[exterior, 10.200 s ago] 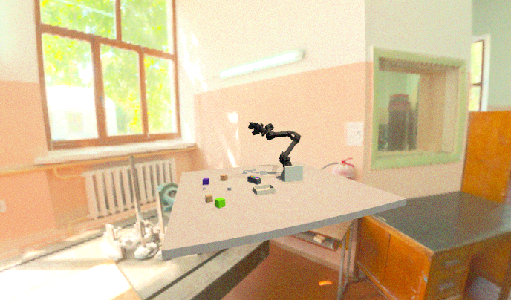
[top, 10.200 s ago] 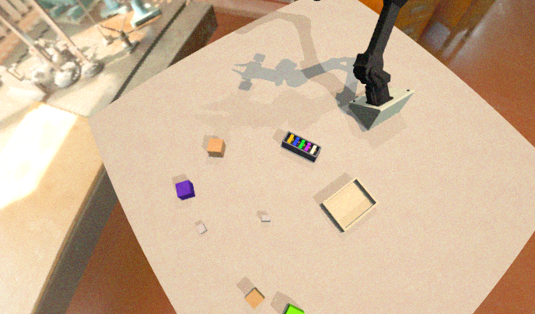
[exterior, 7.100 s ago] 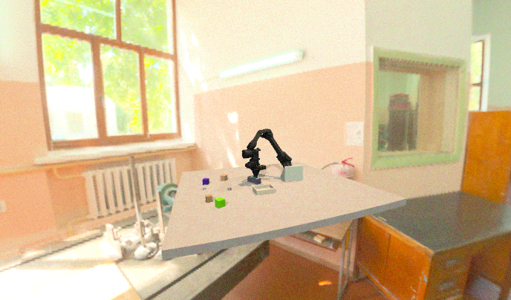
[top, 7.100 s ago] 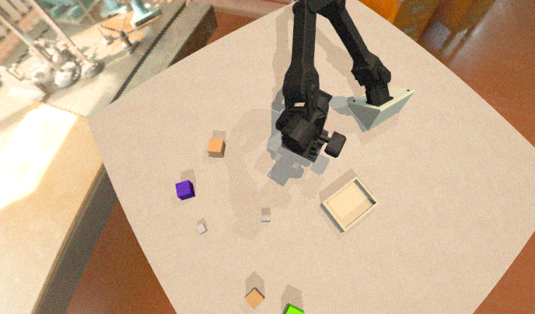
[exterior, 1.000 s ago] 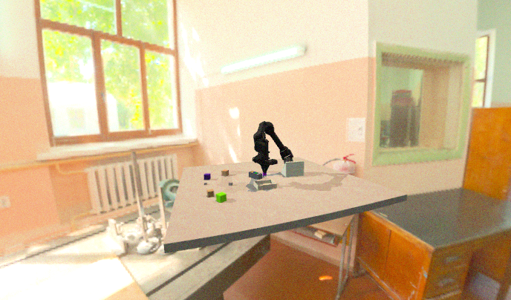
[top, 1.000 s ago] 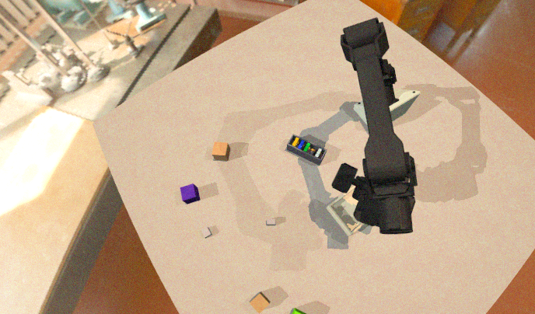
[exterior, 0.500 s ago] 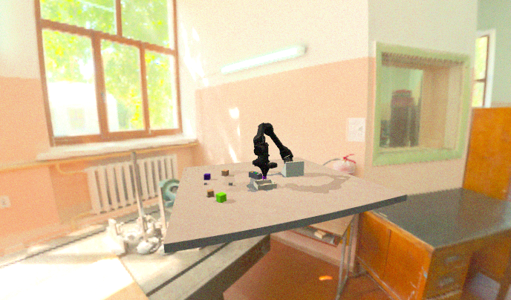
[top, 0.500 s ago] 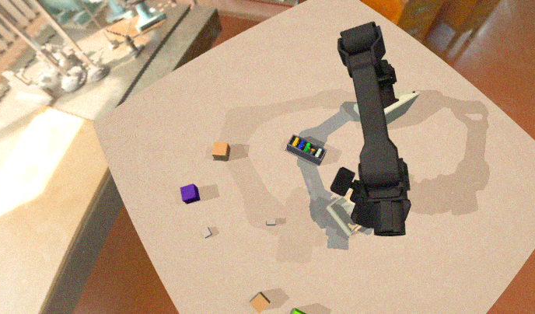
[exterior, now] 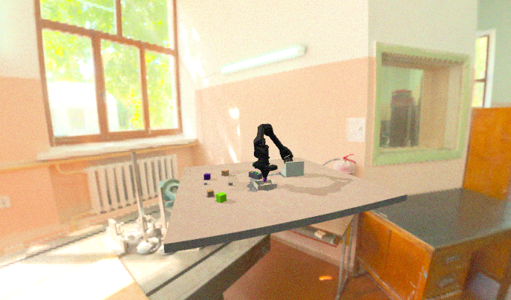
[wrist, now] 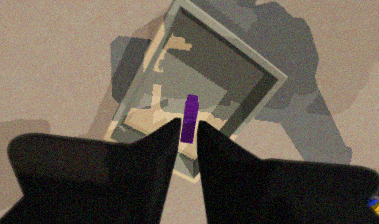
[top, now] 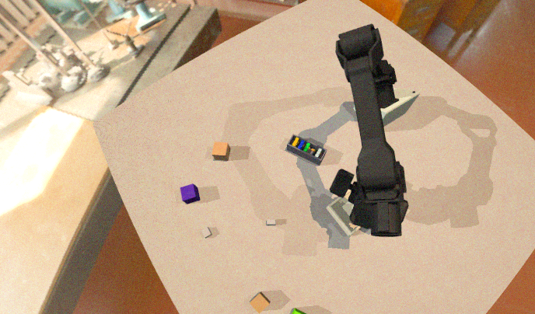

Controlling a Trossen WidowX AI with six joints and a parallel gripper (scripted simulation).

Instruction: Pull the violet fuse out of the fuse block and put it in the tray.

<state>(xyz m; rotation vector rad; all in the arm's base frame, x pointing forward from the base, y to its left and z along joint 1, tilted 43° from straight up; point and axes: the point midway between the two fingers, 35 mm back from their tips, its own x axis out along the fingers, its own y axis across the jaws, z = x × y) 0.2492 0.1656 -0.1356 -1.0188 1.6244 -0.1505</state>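
My gripper tip is 10 mm above the violet fuse. The rest, counted from my gripper tip: beige tray (60 mm below).
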